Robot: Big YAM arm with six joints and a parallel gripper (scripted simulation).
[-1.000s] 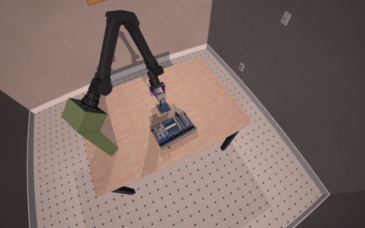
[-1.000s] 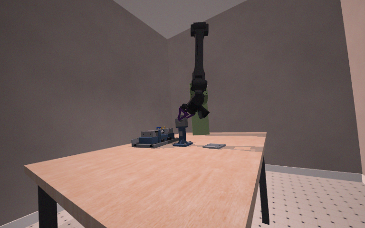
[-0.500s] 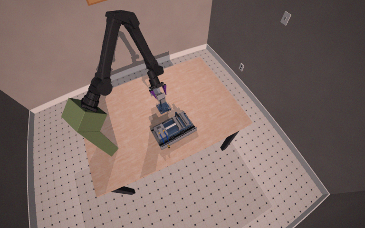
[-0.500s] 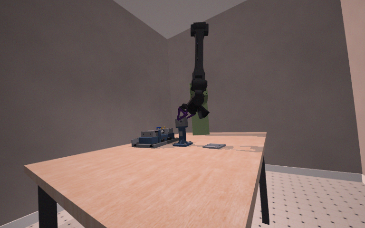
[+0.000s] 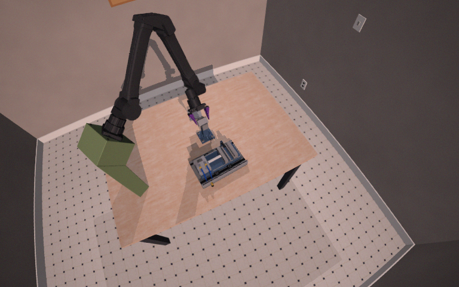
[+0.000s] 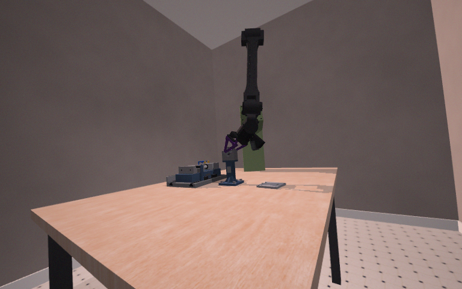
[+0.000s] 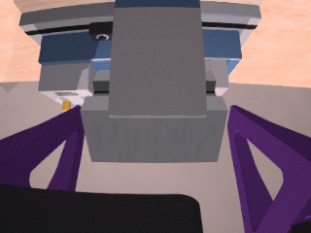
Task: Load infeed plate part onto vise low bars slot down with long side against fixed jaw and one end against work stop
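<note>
The part lies 10 mm below my hand. Also, from my hand: work stop rod (120 mm ahead, 130 mm to the right, 70 mm below); then moving jaw (110 mm ahead, 190 mm to the right, 80 mm below); then cylinder rod (60 mm ahead, 210 mm to the right, 80 mm below).
</note>
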